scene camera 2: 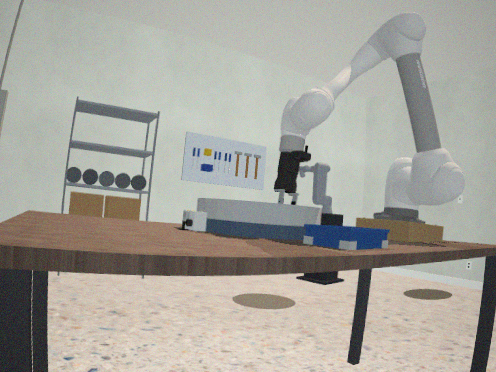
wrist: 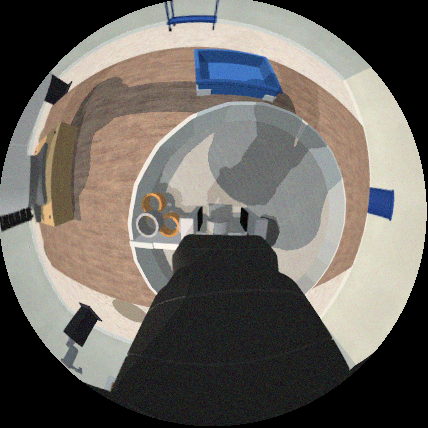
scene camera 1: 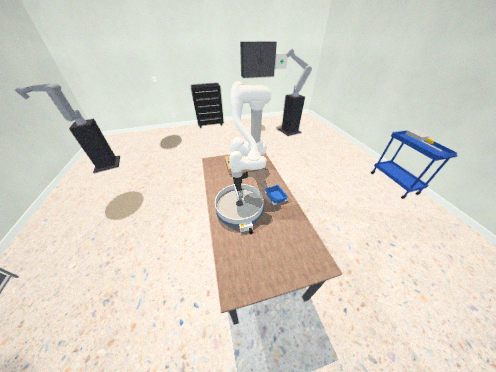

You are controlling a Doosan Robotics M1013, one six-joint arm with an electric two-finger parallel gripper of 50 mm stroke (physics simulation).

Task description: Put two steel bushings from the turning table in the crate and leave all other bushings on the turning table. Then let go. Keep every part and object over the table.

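Places are measured from the arm's base along level axes (x ahead, y left, z up), in metres.
Pixels of known places: gripper, fingertip midpoint: [wrist: 221, 214] [scene camera 1: 241, 193]; arm's base at its link origin: [scene camera 2: 400, 222] [wrist: 38, 180].
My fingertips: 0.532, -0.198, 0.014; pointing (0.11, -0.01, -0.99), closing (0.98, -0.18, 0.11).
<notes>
Ahead of a thing's pixels: the offset from my fingertips to its middle, as dx, dy, dz. "spot": to the spot under its first point.
The round turning table [scene camera 1: 240, 220] [scene camera 2: 255, 211] [wrist: 336, 200] has a high grey wall. My gripper [scene camera 1: 240, 199] [scene camera 2: 287, 199] [wrist: 221, 214] is open, with its fingers low inside that wall. In the wrist view a grey steel bushing @(-0.007, -0.023, -0.019) [wrist: 218, 220] shows between the spread fingers, not gripped. Left of them, near the wall, a grey steel bushing @(-0.096, +0.007, +0.004) [wrist: 138, 225] stands on end beside two orange bushings, one @(-0.094, +0.030, -0.022) [wrist: 145, 203] above and the other @(-0.076, -0.006, -0.022) [wrist: 177, 224] to the right. The blue crate @(+0.099, +0.315, -0.062) [scene camera 1: 276, 194] [scene camera 2: 345, 237] [wrist: 235, 71] stands beside the turning table; no bushing shows in it. The gripper body hides part of the turning table.
A white divider @(spot: -0.093, -0.023, +0.014) [wrist: 155, 245] crosses the turning table near the bushings. A dark hub @(+0.073, -0.057, -0.030) [wrist: 272, 231] is right of the fingers. A white control box @(spot: +0.319, -0.117, -0.052) [scene camera 1: 245, 228] [scene camera 2: 196, 221] sits outside the turning table. The robot's base stands on a yellowish block [scene camera 2: 425, 232] [wrist: 62, 175].
</notes>
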